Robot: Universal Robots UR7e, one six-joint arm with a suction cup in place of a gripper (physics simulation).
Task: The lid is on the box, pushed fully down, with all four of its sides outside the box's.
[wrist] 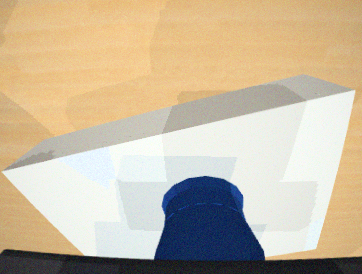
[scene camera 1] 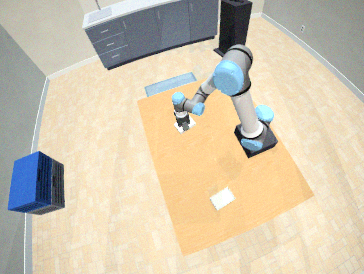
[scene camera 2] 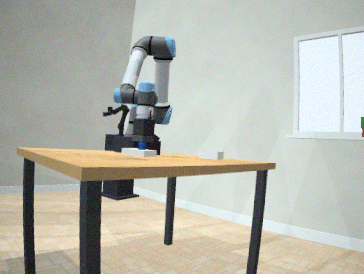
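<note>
The white lid is on my gripper, whose blue suction cup touches its flat top. The lid is about level, low over the table's far part in scene camera 1; whether its rim touches the table I cannot tell. In the wrist view its grey side wall shows beyond the top. The white box stands on the table, well apart from the lid, towards the near edge in scene camera 1. Its inside is not clear to see.
The wooden table carries the arm's black base. A pale blue panel lies past the table's far edge. Grey cabinets, a black stand and a blue crate are away from the table.
</note>
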